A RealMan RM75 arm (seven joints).
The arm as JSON. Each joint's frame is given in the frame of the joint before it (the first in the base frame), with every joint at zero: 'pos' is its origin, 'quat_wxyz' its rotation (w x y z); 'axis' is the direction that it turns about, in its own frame. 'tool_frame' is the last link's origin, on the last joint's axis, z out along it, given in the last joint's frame.
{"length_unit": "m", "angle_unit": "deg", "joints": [
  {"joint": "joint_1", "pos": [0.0, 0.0, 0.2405], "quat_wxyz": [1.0, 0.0, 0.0, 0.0], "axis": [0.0, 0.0, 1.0]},
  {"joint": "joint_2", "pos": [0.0, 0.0, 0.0], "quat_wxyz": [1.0, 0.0, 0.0, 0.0], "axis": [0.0, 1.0, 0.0]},
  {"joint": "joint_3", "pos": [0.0, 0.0, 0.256], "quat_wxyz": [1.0, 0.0, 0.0, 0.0], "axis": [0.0, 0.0, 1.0]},
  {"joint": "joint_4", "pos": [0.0, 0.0, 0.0], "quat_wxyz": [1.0, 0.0, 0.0, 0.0], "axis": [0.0, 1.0, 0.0]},
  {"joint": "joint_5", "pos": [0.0, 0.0, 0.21], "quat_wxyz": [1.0, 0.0, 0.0, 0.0], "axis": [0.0, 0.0, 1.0]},
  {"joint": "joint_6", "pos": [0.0, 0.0, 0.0], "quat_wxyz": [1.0, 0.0, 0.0, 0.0], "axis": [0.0, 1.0, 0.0]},
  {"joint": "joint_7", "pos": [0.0, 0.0, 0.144], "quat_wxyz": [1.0, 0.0, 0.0, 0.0], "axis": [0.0, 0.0, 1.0]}
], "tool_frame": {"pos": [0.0, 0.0, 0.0], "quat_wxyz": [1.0, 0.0, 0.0, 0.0]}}
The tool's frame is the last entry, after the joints.
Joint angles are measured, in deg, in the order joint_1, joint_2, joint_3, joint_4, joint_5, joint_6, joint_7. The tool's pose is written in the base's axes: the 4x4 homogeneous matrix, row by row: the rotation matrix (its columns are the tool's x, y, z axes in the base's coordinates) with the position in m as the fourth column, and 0 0 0 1 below. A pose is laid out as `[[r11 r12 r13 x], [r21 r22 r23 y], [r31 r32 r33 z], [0 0 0 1]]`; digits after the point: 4 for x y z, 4 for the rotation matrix.
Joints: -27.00, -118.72, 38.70, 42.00, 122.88, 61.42, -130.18
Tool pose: [[0.1415 0.9877 -0.0666 -0.3386], [0.7522 -0.0635 0.6559 0.3607], [0.6436 -0.1429 -0.7519 0.0304], [0 0 0 1]]
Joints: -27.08, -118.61, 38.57, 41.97, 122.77, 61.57, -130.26
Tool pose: [[0.1396 0.9881 -0.0640 -0.3383], [0.7511 -0.0635 0.6572 0.3612], [0.6453 -0.1398 -0.7510 0.0314], [0 0 0 1]]
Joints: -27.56, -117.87, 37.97, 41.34, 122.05, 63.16, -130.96
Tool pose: [[0.1199 0.9920 -0.0397 -0.3357], [0.7541 -0.0650 0.6535 0.3626], [0.6457 -0.1083 -0.7559 0.0349], [0 0 0 1]]
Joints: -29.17, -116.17, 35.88, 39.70, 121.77, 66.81, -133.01
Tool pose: [[0.0751 0.9971 0.0085 -0.3296], [0.7663 -0.0632 0.6393 0.3667], [0.6380 -0.0415 -0.7689 0.0432], [0 0 0 1]]
